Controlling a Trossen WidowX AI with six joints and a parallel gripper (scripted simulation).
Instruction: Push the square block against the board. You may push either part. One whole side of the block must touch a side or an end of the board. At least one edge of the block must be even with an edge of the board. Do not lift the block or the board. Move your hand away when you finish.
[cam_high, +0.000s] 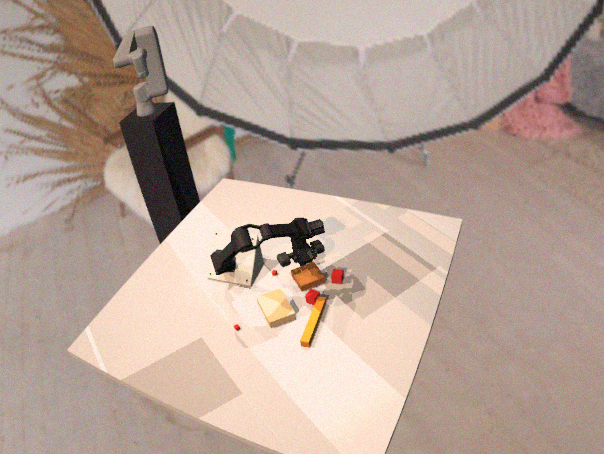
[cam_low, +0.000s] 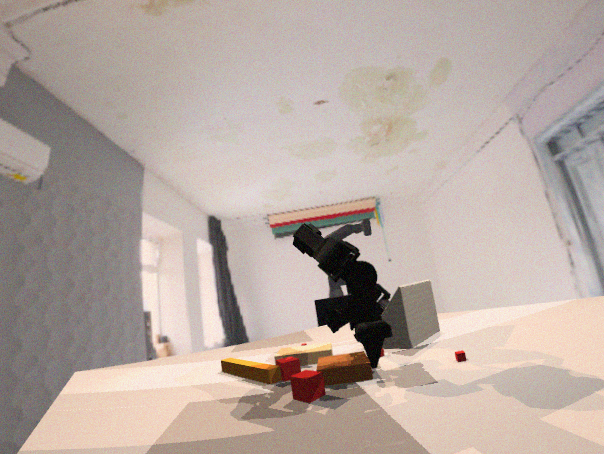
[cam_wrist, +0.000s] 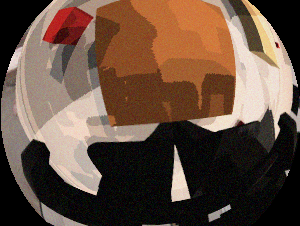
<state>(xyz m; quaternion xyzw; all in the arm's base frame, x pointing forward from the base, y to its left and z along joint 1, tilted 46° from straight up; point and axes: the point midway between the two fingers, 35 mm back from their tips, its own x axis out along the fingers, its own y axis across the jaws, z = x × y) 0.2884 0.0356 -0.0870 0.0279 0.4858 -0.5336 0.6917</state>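
Now: the cream flat block 40 mm behind my gripper tip, 240 mm to the right of it and 10 mm above it. Round my gripper tip: long board 120 mm ahead, 270 mm to the right, 10 mm above; then flat orange square block 40 mm ahead, 50 mm to the right, 10 mm above.
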